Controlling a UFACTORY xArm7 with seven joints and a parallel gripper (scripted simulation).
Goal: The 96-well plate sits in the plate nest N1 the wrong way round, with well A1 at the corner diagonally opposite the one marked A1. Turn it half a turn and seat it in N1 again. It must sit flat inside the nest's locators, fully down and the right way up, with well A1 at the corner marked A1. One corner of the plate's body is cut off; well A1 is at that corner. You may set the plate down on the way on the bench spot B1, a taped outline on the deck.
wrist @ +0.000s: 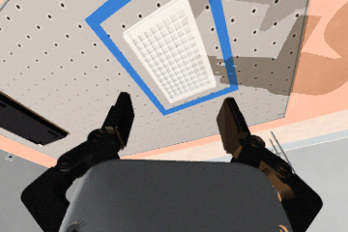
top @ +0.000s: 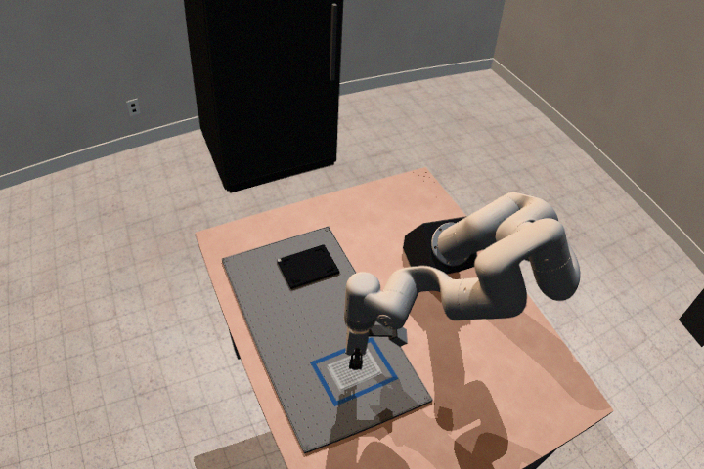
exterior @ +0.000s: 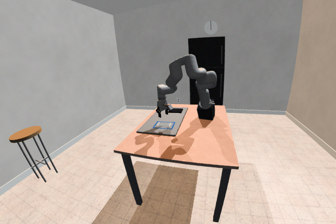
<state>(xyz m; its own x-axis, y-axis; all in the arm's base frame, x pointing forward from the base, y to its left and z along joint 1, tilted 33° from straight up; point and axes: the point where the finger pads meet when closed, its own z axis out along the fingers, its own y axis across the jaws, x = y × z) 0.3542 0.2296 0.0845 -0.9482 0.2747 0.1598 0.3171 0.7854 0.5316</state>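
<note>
The 96-well plate lies 100 mm below my hand. Also, from my hand: pale A1 mark: 430 mm to the right, 120 mm ahead, 100 mm below; then black plate nest N1: 390 mm to the right, 100 mm below, 40 mm ahead.
</note>
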